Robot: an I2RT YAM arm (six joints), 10 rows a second.
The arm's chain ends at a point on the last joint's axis. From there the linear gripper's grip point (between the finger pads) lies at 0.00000 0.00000 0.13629 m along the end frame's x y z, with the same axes.
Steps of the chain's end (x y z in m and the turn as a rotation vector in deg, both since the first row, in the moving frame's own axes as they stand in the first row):
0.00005, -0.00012, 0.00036, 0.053, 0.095, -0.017
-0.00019, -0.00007, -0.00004, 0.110, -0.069, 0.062
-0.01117, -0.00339, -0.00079, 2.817, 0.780, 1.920
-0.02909, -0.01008, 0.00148, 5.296, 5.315, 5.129
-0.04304, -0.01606, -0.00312, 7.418, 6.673, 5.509
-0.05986, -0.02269, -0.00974, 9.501, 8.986, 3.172
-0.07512, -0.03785, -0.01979, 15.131, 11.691, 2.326
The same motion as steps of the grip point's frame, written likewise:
0.00028, -0.00025, 0.00036, 0.053, 0.095, -0.017
-0.00035, -0.00033, -0.00004, 0.110, -0.069, 0.062
-0.00920, -0.01006, -0.00097, 2.817, 0.780, 1.920
-0.01594, -0.02206, 0.00031, 5.296, 5.315, 5.129
-0.02643, -0.03283, -0.00518, 7.418, 6.673, 5.509
-0.03806, -0.04449, -0.01327, 9.501, 8.986, 3.172
-0.04711, -0.07261, -0.02731, 15.131, 11.691, 2.326

